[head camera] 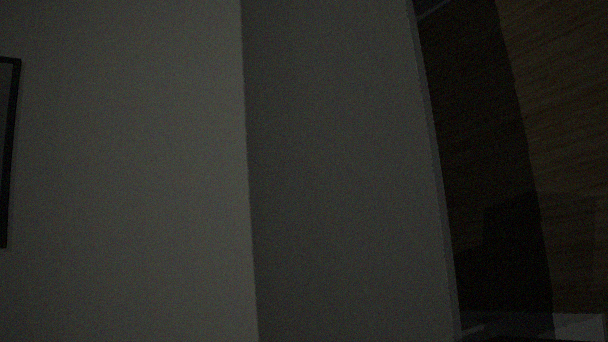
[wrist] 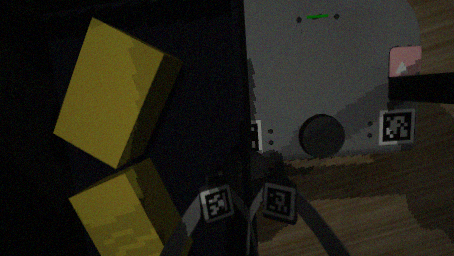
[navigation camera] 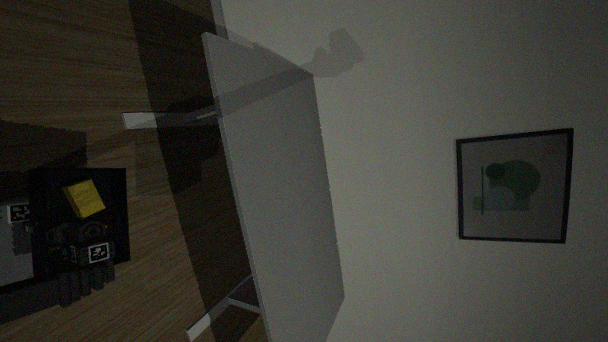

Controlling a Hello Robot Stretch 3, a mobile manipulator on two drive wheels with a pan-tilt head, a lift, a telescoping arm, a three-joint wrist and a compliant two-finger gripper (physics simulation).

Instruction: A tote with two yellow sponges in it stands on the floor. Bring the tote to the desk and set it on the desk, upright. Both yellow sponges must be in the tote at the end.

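Frame: origin at the robot's base, x ahead, y left, z up, level; millimetres.
Seen in the pictures: gripper, between the fingertips: [navigation camera: 37,222]; robot's base, origin of its link: [wrist: 295,120].
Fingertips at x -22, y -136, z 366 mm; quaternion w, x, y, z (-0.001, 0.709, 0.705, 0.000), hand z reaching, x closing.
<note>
Offsets run from my fingertips to a thing's middle. Level surfaces: height alone.
The dark tote {7 mm back, 94 mm right, 8 mm up} [navigation camera: 117,200] [wrist: 210,90] is upright beside the robot's base, apart from the desk. One yellow sponge [navigation camera: 86,198] [wrist: 107,95] and a second yellow sponge {54 mm ahead, 107 mm right, 17 mm down} [wrist: 120,215] lie in it; the second does not show in the navigation view. My gripper [navigation camera: 75,232] [wrist: 244,168] is shut on the tote's wall, one finger on each side; its fingertips are dim in the wrist view. The grey desk {354 mm up} [head camera: 345,175] [navigation camera: 280,190] stands against the wall, to the right of the tote in the navigation view. The tote does not show in the head view.
The robot's grey base [navigation camera: 15,250] [wrist: 325,75] lies right next to the tote. Desk legs [navigation camera: 140,120] [navigation camera: 200,325] stand out on the floor side. A framed picture [navigation camera: 520,235] hangs on the wall [head camera: 125,150] [navigation camera: 400,175]. The views are dark, with shadows.
</note>
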